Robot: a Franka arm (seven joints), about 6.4 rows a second.
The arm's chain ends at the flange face. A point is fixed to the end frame.
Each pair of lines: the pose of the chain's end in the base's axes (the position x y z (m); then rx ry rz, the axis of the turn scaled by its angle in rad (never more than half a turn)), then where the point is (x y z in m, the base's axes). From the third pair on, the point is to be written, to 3 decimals.
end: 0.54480 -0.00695 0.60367 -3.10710 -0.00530 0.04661
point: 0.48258 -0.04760 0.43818
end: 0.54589 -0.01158 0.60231 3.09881 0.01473 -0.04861
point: 0.48382 -0.06519 0.44050
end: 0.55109 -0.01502 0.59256 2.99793 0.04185 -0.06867
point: 0.488 -0.086 0.438
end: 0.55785 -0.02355 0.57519 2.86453 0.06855 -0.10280
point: 0.493 -0.115 0.433
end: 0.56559 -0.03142 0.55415 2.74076 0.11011 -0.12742
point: 0.501 -0.142 0.425
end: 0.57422 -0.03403 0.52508 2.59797 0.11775 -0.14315
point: 0.509 -0.162 0.414
